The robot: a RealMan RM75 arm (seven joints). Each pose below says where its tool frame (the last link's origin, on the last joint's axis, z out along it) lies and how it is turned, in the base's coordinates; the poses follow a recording.
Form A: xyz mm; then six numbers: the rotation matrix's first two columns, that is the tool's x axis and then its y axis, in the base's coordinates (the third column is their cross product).
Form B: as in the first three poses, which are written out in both.
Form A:
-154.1 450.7 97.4 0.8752 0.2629 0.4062 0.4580 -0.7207 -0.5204
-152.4 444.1 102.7 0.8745 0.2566 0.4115 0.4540 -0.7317 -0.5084
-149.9 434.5 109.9 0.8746 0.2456 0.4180 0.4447 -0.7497 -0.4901
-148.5 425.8 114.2 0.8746 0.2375 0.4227 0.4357 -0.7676 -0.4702
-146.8 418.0 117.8 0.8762 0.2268 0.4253 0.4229 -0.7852 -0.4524
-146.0 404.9 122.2 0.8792 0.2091 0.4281 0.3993 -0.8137 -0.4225
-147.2 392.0 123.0 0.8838 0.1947 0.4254 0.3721 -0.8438 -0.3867
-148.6 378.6 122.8 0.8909 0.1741 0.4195 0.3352 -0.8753 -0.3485
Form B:
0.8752 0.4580 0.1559; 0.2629 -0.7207 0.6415; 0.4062 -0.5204 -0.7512; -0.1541 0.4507 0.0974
0.8745 0.4540 0.1706; 0.2566 -0.7317 0.6314; 0.4115 -0.5084 -0.7564; -0.1524 0.4441 0.1027
0.8746 0.4447 0.1930; 0.2456 -0.7497 0.6145; 0.4180 -0.4901 -0.7649; -0.1499 0.4345 0.1099
0.8746 0.4357 0.2128; 0.2375 -0.7676 0.5954; 0.4227 -0.4702 -0.7748; -0.1485 0.4258 0.1142
0.8762 0.4229 0.2313; 0.2268 -0.7852 0.5763; 0.4253 -0.4524 -0.7839; -0.1468 0.4180 0.1178
0.8792 0.3993 0.2600; 0.2091 -0.8137 0.5424; 0.4281 -0.4225 -0.7989; -0.1460 0.4049 0.1222
0.8838 0.3721 0.2837; 0.1947 -0.8438 0.5001; 0.4254 -0.3867 -0.8182; -0.1472 0.3920 0.1230
0.8909 0.3352 0.3065; 0.1741 -0.8753 0.4511; 0.4195 -0.3485 -0.8382; -0.1486 0.3786 0.1228

